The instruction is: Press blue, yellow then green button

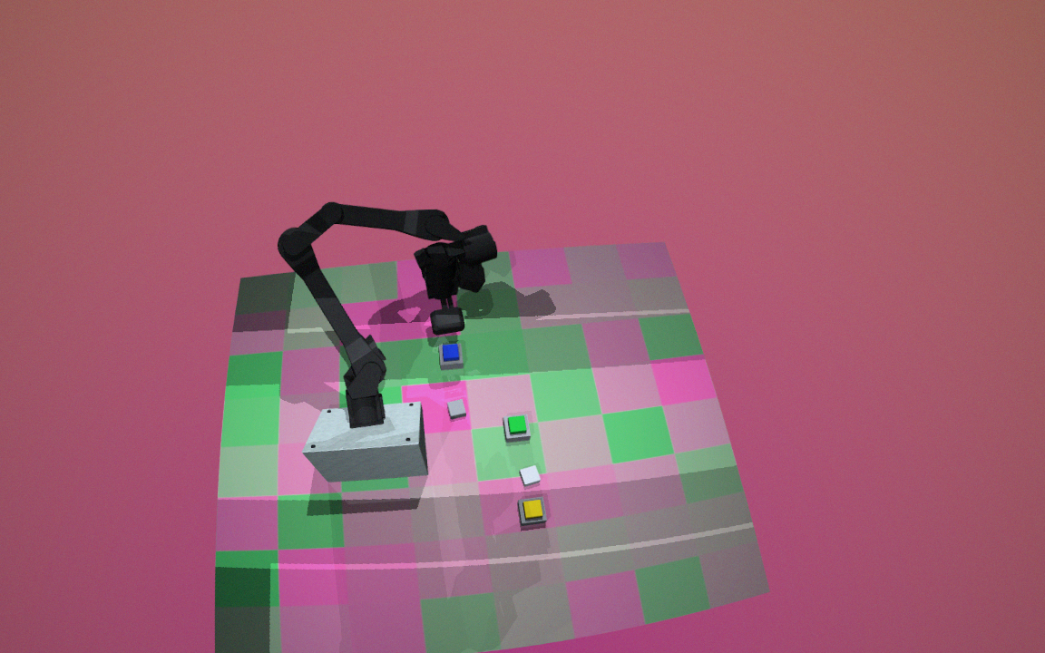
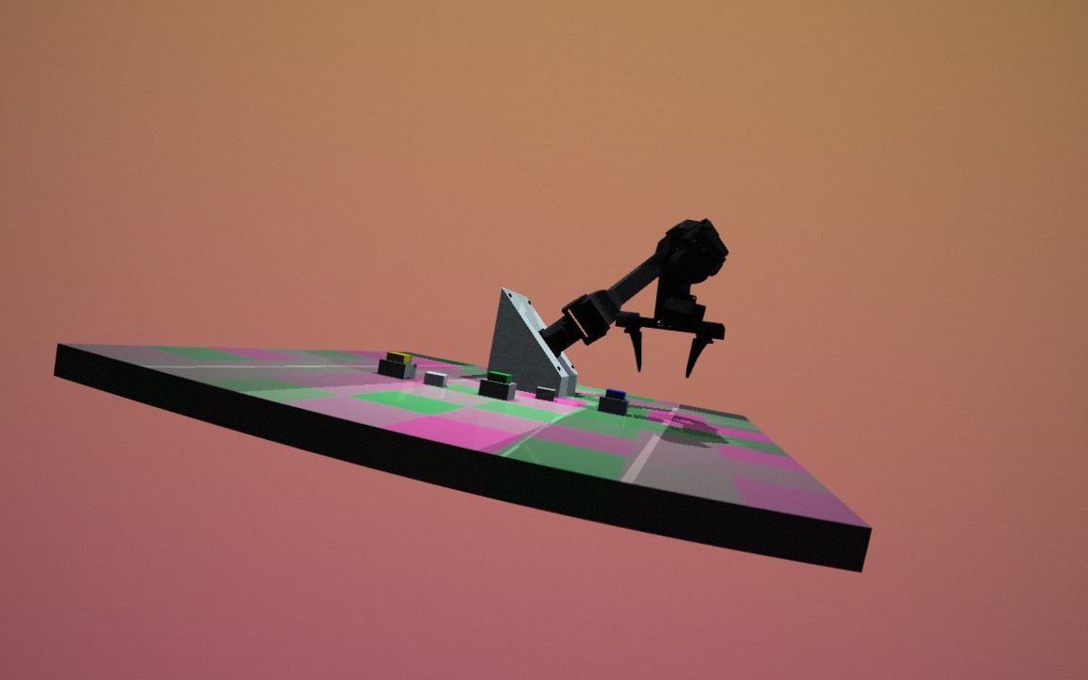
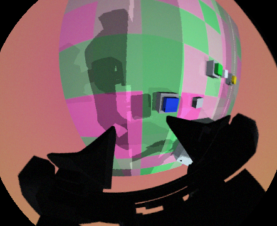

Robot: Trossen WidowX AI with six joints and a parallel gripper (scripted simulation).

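Right now the blue button is 80 mm to the right of my gripper tip and 50 mm below it. The rest, counted from my gripper tip: green button (260 mm to the right, 100 mm ahead, 50 mm below); then yellow button (440 mm to the right, 90 mm ahead, 50 mm below); then grey block (200 mm to the right, 70 mm below, 10 mm behind).
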